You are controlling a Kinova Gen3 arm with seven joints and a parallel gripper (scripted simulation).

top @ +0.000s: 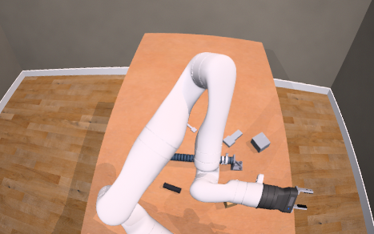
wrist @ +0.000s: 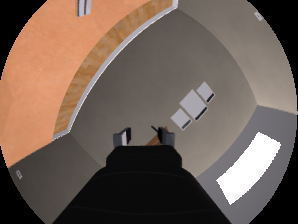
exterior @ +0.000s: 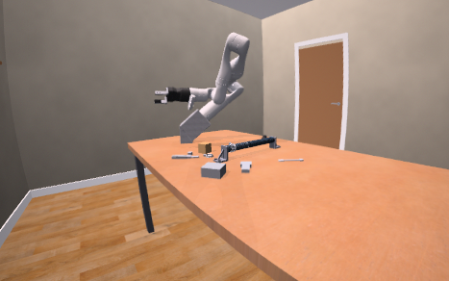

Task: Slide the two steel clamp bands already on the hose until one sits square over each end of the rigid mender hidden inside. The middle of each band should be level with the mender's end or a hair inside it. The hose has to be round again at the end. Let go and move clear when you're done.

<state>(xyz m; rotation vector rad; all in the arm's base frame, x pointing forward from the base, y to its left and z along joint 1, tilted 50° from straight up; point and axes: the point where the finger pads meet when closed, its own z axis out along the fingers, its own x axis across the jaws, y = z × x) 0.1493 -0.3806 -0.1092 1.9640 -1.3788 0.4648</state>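
Now: the tan cube 27 cm below my hand, 21 cm to the left of it and 8 cm ahead of it. The rest, counted from my hand: black bar 46 cm to the left, 28 cm below, 9 cm ahead; grey block 40 cm ahead, 28 cm below, 11 cm to the left; small grey cube 29 cm below, 13 cm to the left, 9 cm ahead.
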